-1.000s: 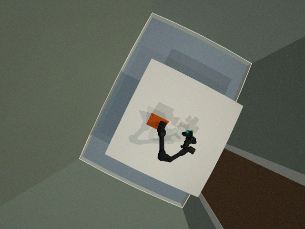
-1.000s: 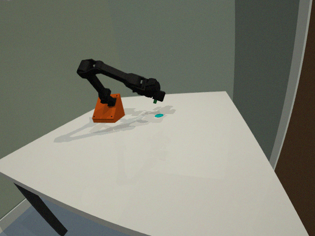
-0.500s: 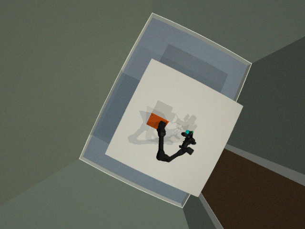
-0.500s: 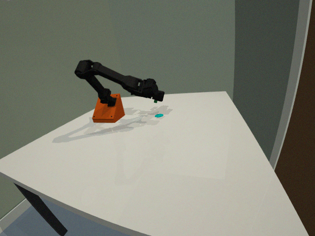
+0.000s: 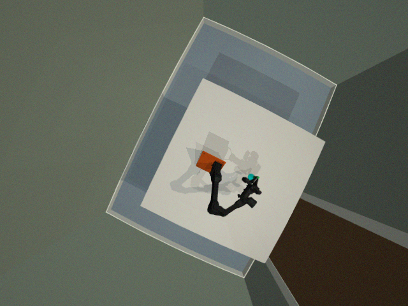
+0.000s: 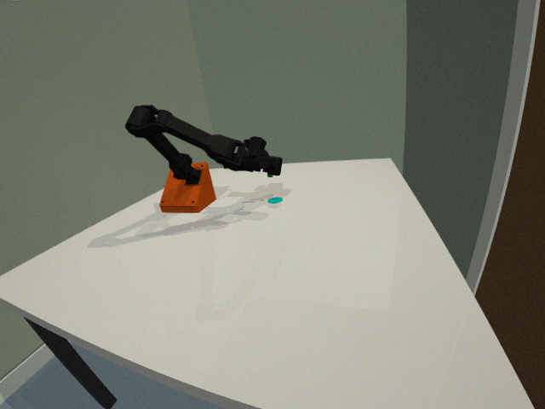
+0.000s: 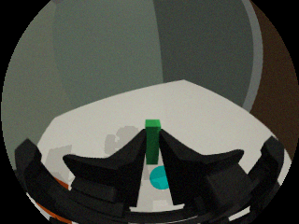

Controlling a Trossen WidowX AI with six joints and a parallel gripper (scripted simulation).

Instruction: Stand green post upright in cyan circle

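My gripper tip is now 20 mm to the left of the cyan circle and 150 mm above it. The rest, counted from my gripper tip: green post: 20 mm below.
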